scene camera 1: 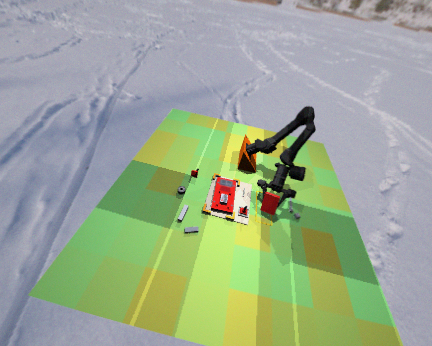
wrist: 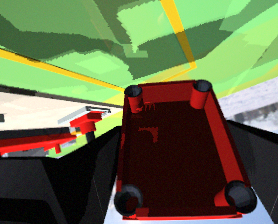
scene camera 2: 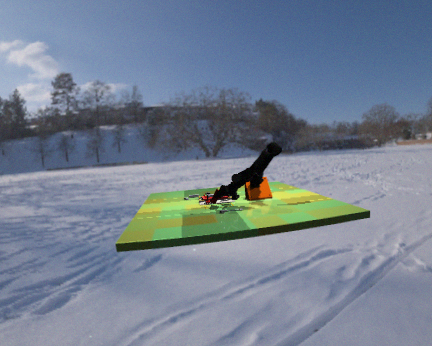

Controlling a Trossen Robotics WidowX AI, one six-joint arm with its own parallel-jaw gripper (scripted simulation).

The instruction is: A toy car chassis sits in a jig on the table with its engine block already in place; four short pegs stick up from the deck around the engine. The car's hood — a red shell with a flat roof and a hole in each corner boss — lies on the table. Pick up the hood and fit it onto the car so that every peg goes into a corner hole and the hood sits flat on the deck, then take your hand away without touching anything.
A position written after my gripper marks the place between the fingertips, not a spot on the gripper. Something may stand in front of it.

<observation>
My gripper [wrist: 172, 129] holds a red hood. I also see a white jig [scene camera 1: 242, 198].
</observation>
